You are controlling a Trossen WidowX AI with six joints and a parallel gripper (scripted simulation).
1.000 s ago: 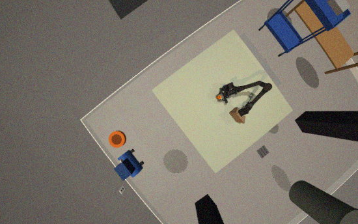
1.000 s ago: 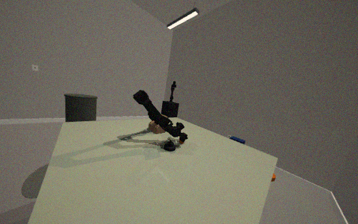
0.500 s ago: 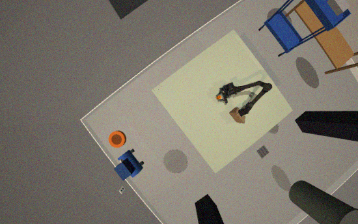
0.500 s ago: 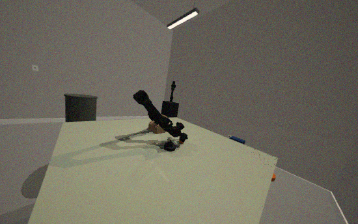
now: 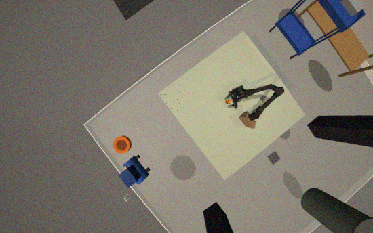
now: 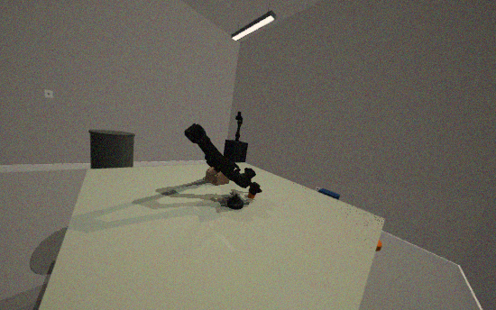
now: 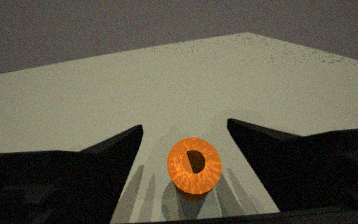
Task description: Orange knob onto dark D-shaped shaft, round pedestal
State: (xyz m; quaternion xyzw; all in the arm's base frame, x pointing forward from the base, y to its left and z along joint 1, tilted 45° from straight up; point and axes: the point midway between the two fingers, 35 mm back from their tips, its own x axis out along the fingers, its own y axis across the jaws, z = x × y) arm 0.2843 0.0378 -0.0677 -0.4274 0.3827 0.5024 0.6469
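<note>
Right now the orange knob is 40 mm to the right of my gripper tip and 20 mm below it. From my gripper tip the other things lie so: dark round pedestal 190 mm to the right, 30 mm ahead, 20 mm below.
</note>
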